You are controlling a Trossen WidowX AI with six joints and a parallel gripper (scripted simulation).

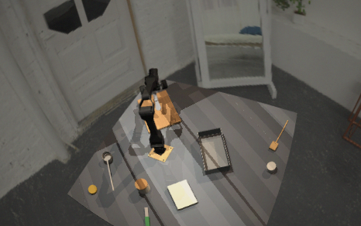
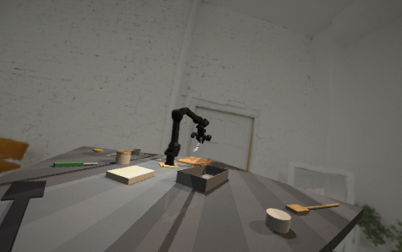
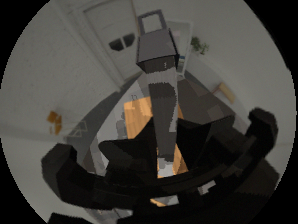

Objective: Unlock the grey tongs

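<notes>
The wooden board is 17 cm below my gripper tip, 3 cm to the right of it and 2 cm ahead of it. The rest, counted from my gripper tip: white cylinder (98 cm ahead, 16 cm below, 13 cm to the right); then metal roasting tin (57 cm ahead, 18 cm to the right, 15 cm below).
</notes>
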